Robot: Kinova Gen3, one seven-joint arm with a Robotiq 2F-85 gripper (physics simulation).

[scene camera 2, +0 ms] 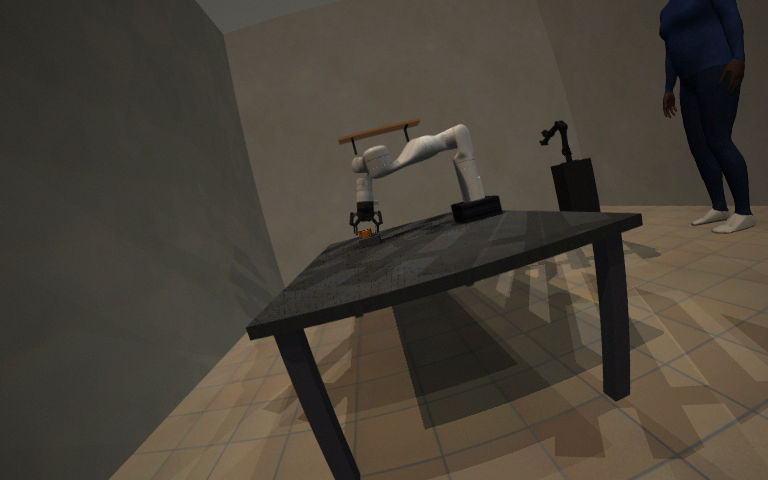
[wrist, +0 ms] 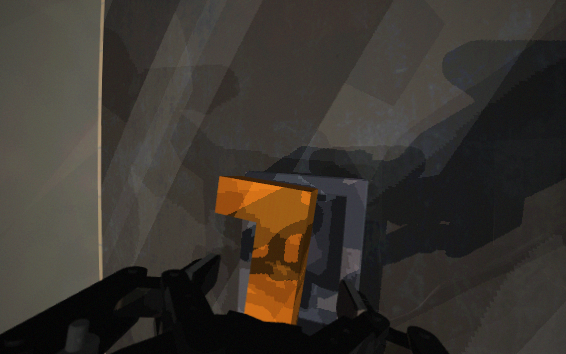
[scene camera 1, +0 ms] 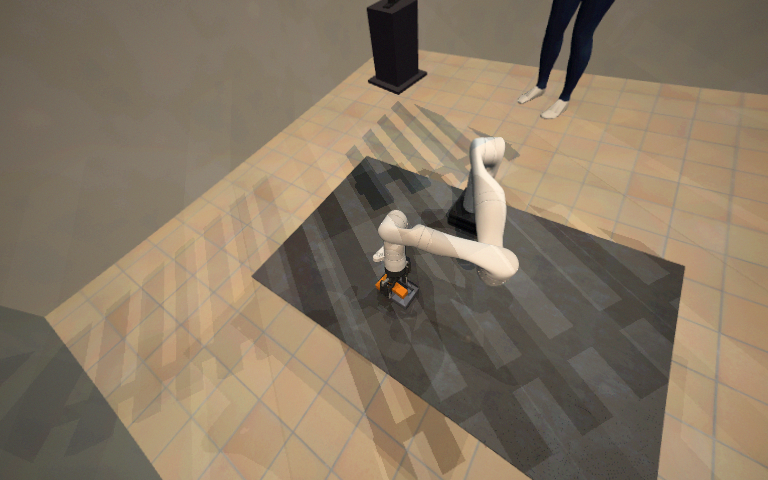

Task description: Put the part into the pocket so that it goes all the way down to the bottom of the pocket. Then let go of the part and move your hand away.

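Frame: origin at the arm's base, x left, y back, z up, level; centimetres.
Seen in the pictures: gripper, fingertip midpoint: (scene camera 2: 366,234) (wrist: 276,281) (scene camera 1: 396,289); arm's base, link origin: (scene camera 2: 473,200).
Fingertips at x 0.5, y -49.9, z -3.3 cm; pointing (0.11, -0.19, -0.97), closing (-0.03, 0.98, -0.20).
Note:
Pixels of each thing's top centre, then the offset from my fingertips to it. Level surfaces: height alone.
- orange part, top centre: (wrist: 250,271) (scene camera 1: 391,287) (scene camera 2: 363,230) dx -1.2, dy -1.3, dz +2.0 cm
- grey pocket block, top centre: (wrist: 294,270) (scene camera 1: 397,287) (scene camera 2: 369,236) dx -0.6, dy +0.9, dz -1.0 cm
- dark table, surface height: dz -4.6 cm
The orange part (wrist: 275,244) (scene camera 1: 400,290) (scene camera 2: 364,233), a stem with a side arm at its far end, rests on the grey pocket block (wrist: 353,213) (scene camera 1: 409,300). It covers the block's left side and its arm overhangs the left wall. The dark recess shows beside it on the right. Its top face stands above the block's rim. My gripper (wrist: 276,281) (scene camera 1: 394,285) (scene camera 2: 366,226) is open. Its fingers stand wide on either side of the stem and do not touch it. It hangs low, straight above the part, on the dark table (scene camera 1: 529,320) (scene camera 2: 452,252).
The table's edge (wrist: 100,152) runs close on the left in the wrist view. The arm's base (scene camera 1: 461,216) stands behind the block. A black pedestal (scene camera 1: 394,41) (scene camera 2: 573,183) and a person (scene camera 1: 568,46) stand on the floor beyond the table.

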